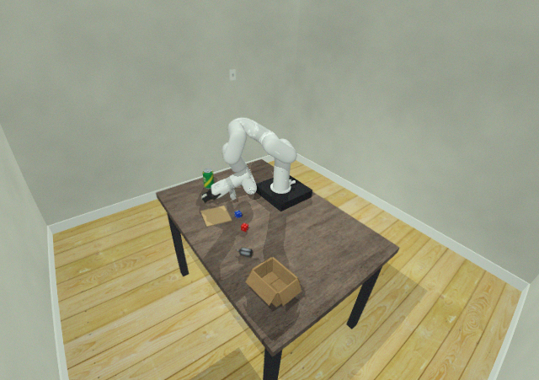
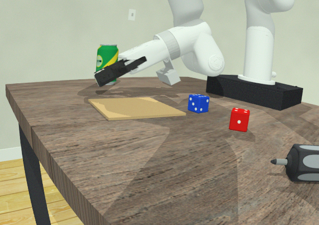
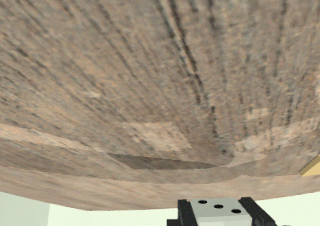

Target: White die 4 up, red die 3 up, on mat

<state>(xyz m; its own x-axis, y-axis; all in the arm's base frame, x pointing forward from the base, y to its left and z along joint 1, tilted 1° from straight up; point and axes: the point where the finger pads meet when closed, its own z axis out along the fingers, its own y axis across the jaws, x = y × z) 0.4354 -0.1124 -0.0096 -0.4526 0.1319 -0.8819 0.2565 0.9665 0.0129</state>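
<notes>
My hand is 1 cm past the tan mat, 14 cm to the right of it and 4 cm above it. Round my hand: blue die: 12 cm behind, 19 cm to the left, 3 cm below; green can: 7 cm behind, 16 cm to the right, 2 cm above; white die: 1 cm ahead.
</notes>
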